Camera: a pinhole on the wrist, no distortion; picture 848 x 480 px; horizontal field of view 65.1 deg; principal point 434.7 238.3 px. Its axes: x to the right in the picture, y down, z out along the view. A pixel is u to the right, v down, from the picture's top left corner.
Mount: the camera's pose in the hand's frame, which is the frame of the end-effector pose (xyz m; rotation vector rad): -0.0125 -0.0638 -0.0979 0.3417 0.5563 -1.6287
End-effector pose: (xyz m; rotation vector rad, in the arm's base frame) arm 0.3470 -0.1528 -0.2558 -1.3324 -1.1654 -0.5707
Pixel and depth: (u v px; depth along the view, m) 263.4 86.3 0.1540
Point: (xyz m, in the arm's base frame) 0.2219 -0.1313 -0.2398
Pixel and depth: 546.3 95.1 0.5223
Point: -0.1423 0.0227 -0.2002
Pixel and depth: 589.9 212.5 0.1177
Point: 0.2170 -0.2007 -0.1958
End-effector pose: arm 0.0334 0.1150 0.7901 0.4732 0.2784 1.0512
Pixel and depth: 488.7 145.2 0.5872
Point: 0.4971 -0.1842 0.9123
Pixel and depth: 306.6 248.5 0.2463
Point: 0.2217 0.0381 0.8264
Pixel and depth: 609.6 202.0 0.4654
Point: 0.4479 -0.1188 0.7821
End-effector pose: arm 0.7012 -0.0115 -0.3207 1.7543 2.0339 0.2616
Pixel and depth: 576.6 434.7 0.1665
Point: 0.5368 -0.0006 -0.4215
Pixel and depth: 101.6 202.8 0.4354
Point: 0.7663 -0.0491 -0.7165
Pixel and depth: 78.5 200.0 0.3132
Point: 0.7311 -0.0403 -0.5893
